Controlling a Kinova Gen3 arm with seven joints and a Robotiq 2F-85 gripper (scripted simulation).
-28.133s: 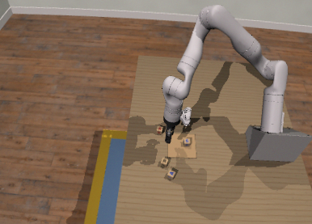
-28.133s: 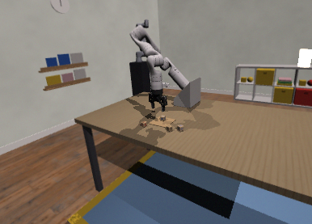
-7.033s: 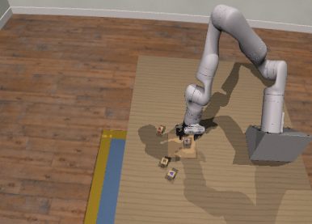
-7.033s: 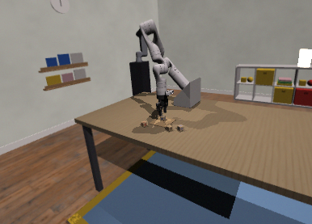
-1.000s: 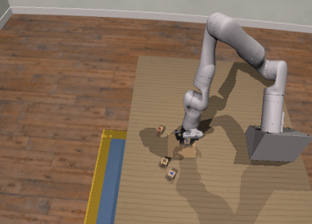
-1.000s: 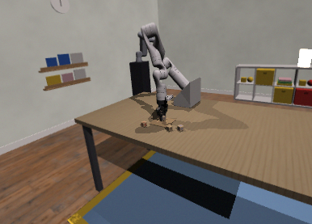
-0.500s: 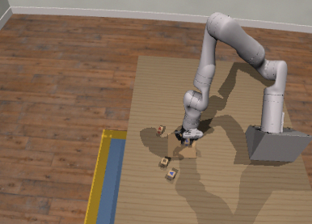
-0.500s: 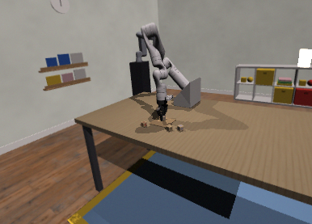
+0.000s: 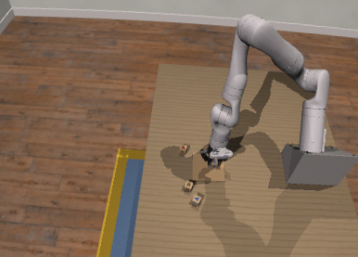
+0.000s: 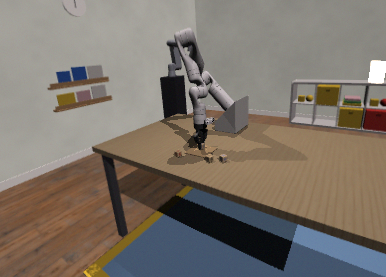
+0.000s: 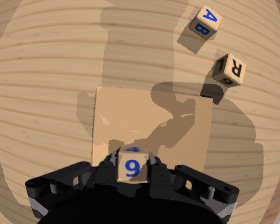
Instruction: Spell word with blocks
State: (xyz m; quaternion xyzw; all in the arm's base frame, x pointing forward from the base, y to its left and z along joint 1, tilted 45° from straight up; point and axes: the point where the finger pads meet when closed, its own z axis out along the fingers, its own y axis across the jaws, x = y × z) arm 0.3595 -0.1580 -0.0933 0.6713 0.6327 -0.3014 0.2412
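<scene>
The tan mat is 2 cm ahead of my hand, 1 cm to the left of it and 2 cm below it. Also, from my hand: R block: 12 cm ahead, 11 cm to the left, 1 cm below.
</scene>
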